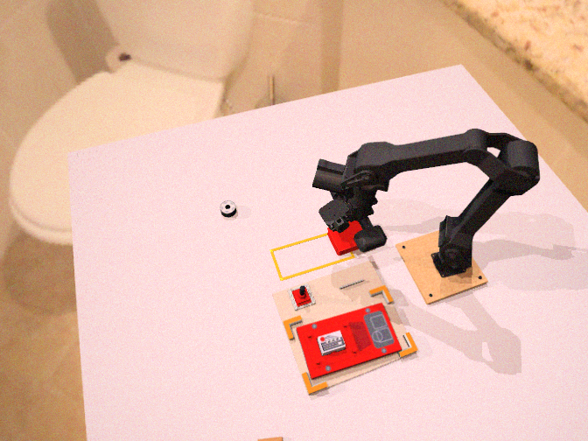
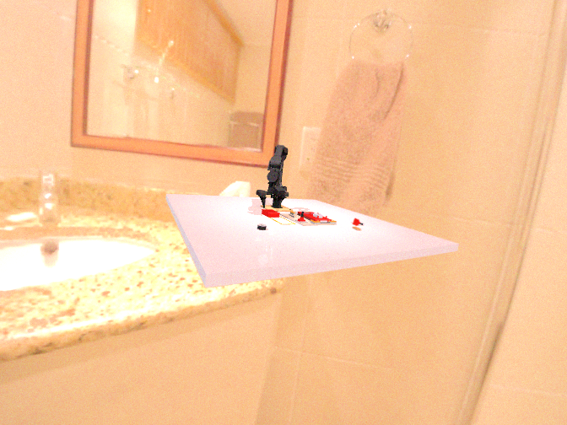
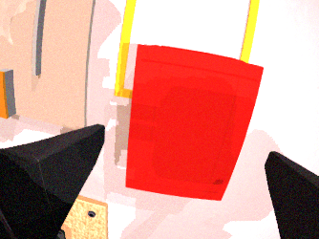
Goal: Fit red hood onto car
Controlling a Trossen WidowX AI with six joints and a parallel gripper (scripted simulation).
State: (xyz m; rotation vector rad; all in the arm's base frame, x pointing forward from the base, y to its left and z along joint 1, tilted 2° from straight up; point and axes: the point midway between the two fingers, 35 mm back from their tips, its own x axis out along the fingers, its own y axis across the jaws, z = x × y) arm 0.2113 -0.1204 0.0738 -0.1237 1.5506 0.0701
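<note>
The red hood is 30 mm below my gripper tip. From my gripper tip the other things lie so: white engine block: 120 mm ahead, 250 mm to the left, 20 mm below.
</note>
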